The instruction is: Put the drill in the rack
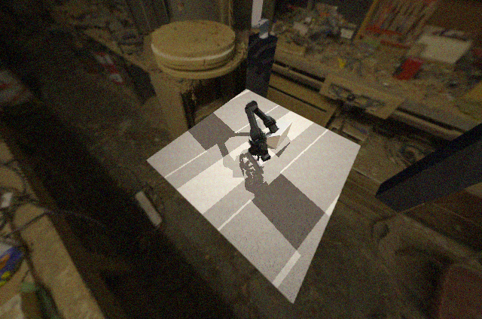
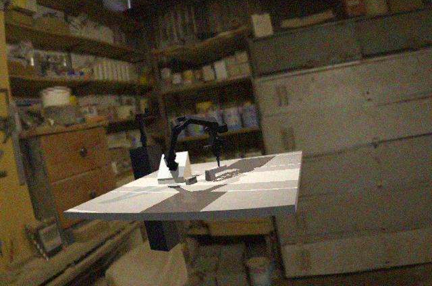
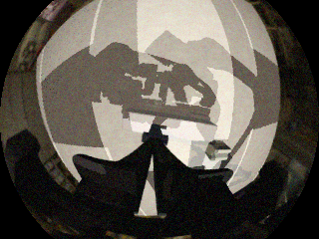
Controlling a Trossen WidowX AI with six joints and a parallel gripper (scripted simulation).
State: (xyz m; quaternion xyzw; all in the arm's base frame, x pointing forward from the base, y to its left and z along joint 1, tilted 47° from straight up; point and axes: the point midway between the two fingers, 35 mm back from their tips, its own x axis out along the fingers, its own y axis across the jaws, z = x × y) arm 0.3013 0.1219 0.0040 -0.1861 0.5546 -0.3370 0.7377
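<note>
Now: gripper tip 3 cm above the small dark key. Round my gripper tip: tan drill 2 cm behind, 5 cm to the right, 8 cm below.
</note>
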